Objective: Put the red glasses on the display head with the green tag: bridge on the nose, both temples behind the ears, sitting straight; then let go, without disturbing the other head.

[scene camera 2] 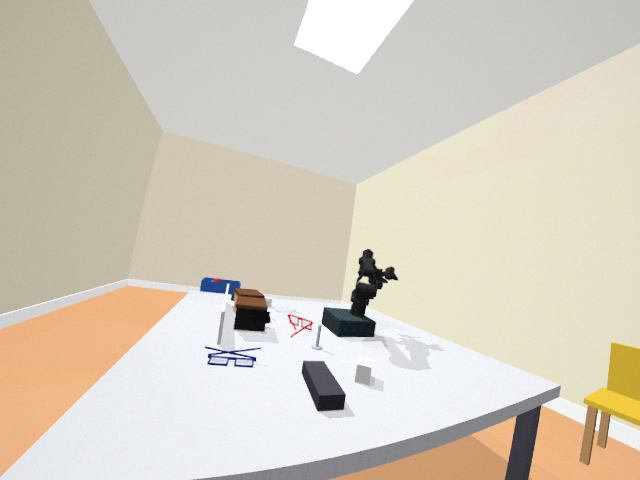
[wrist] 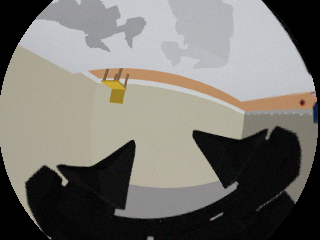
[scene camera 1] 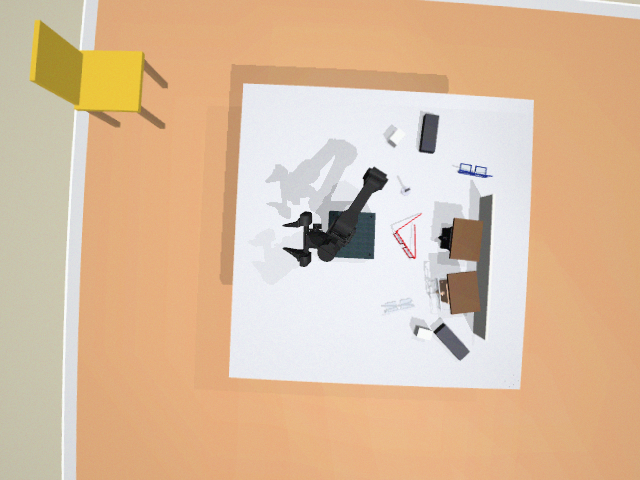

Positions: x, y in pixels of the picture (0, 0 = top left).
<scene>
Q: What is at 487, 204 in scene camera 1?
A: A grey panel.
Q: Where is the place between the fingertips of the gripper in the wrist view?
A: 164, 138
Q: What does the gripper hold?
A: Nothing.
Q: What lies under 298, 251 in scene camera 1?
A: The gripper.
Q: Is the gripper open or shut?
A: Open.
</scene>
